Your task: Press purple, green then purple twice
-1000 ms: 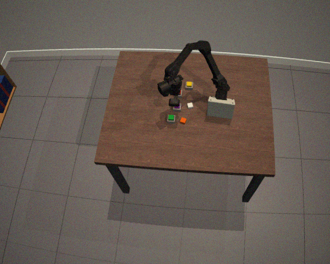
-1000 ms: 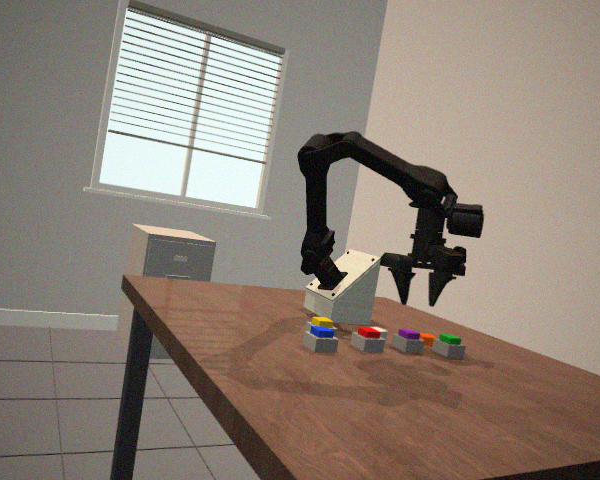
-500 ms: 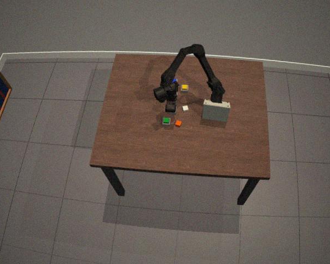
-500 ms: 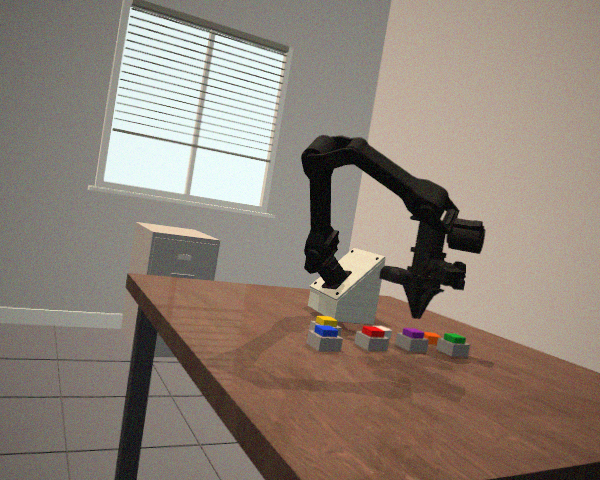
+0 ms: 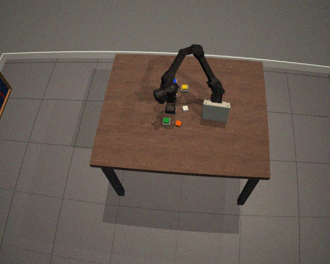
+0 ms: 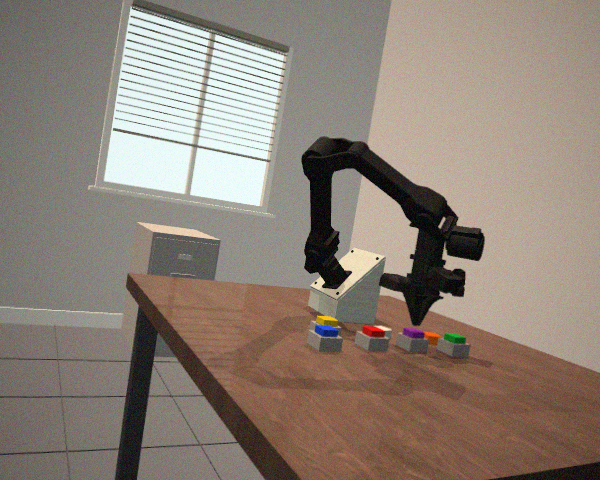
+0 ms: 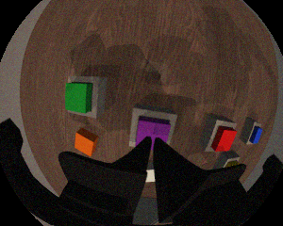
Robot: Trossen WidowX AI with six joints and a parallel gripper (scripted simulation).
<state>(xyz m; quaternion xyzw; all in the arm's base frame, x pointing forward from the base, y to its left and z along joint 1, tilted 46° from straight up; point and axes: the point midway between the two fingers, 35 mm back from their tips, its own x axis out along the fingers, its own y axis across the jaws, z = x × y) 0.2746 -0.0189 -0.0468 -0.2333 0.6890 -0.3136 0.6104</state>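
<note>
My gripper tip is 20 mm above the purple button. From my gripper tip the other things lie so: red button: 110 mm to the right, 20 mm below; then white block: 80 mm behind, 40 mm below, 20 mm to the right; then green button: 90 mm to the left, 30 mm ahead, 20 mm below.
</note>
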